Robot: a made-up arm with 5 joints.
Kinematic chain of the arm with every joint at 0, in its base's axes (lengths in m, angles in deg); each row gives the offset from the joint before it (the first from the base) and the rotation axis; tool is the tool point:
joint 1: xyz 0 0 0.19 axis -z
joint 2: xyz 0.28 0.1 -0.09 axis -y
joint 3: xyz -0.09 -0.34 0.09 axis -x
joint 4: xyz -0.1 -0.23 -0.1 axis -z
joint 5: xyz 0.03 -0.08 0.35 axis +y
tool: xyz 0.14 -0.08 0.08
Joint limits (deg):
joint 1: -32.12..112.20
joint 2: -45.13..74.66
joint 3: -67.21..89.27
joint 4: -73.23..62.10
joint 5: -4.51..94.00
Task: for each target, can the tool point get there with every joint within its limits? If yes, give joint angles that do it. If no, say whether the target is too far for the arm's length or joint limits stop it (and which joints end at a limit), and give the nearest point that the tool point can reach.
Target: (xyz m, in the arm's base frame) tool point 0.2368 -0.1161 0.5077
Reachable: yes | joints -9.09 16.75 51.05 -48.68 23.00
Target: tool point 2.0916 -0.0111 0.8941
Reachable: no: too far | nearest point 0.8039 -0.1018 0.5494 | short by 1.336 m
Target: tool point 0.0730 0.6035 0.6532
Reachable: no: joint limits stop it (at a limit: joint 1, joint 4, joint 5) | nearest point -0.0575 0.3579 0.4765 | short by 0.330 m
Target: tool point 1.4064 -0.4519 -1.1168
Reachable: no: too far | nearest point 0.7367 -0.3559 -0.1964 | short by 1.142 m
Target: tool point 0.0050 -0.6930 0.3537
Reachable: yes | joints 48.23 -33.91 6.46 -36.63 37.44
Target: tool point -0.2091 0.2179 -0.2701
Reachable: no: joint limits stop it (at a limit: joint 2, joint 3, joint 4, joint 5) | nearest point -0.2061 0.2148 -0.0463 | short by 0.224 m
